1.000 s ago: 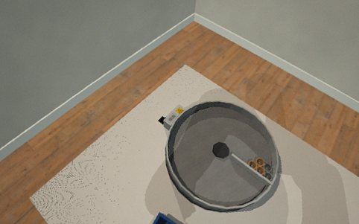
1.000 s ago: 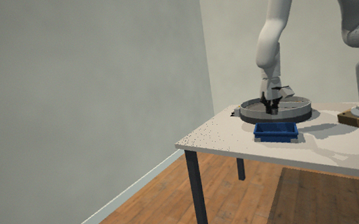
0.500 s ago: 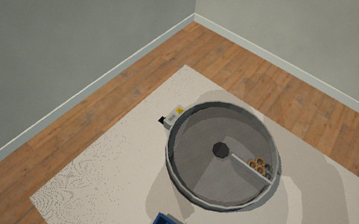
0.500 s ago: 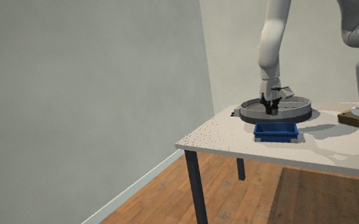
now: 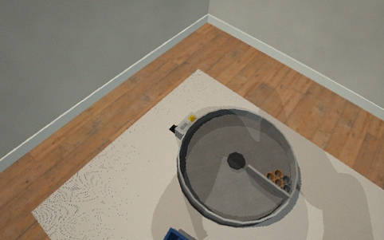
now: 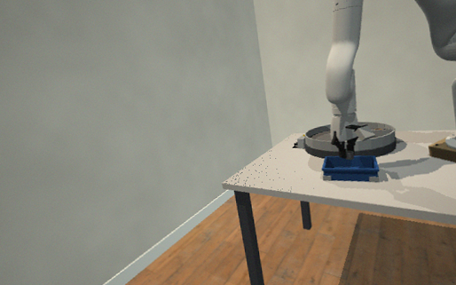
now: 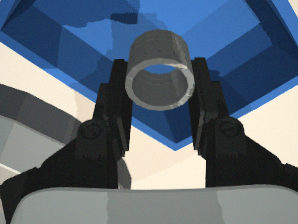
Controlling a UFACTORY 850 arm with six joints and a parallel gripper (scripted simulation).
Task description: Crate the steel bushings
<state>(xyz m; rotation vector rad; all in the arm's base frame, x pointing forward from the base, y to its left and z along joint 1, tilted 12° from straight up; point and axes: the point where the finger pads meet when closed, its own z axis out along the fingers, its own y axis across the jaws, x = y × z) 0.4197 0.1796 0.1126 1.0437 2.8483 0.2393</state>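
Now: hand 7 cm above the blue crate, 1 cm to the right of it and 1 cm past it. From my hand the other things lie so: grey turning table (37 cm to the right, 4 cm below, 3 cm ahead).
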